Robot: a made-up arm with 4 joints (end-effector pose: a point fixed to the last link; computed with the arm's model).
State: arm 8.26 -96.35 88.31 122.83
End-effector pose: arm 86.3 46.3 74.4 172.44 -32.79 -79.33
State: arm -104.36 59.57 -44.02 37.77
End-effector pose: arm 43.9 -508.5 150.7 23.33 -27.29 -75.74
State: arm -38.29 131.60 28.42 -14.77
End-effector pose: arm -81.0 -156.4 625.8 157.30 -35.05 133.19
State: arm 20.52 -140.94 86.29 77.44
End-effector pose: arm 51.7 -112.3 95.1 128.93 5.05 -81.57
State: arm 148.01 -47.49 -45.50 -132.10
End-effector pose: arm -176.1 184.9 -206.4 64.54 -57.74 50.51
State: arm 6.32 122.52 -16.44 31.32
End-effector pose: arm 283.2 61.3 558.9 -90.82 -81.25 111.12
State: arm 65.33 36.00 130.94 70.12
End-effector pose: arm 45.5 67.8 344.3 -58.64 -44.30 -31.66
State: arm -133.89 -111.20 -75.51 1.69
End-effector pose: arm 432.1 -7.6 -19.7 -108.62 68.32 41.68
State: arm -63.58 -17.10 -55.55 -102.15
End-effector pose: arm 213.3 -402.5 -148.0 77.57 -36.19 -156.32
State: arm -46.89 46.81 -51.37 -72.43
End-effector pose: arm 457.3 -367.3 346.2 136.64 -38.86 -153.86
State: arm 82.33 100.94 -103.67 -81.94
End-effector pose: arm -152.1 177.9 673.4 -169.19 -10.49 4.25
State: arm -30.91 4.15 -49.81 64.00
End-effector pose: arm 262.4 20.4 -133.5 65.50 33.15 24.18
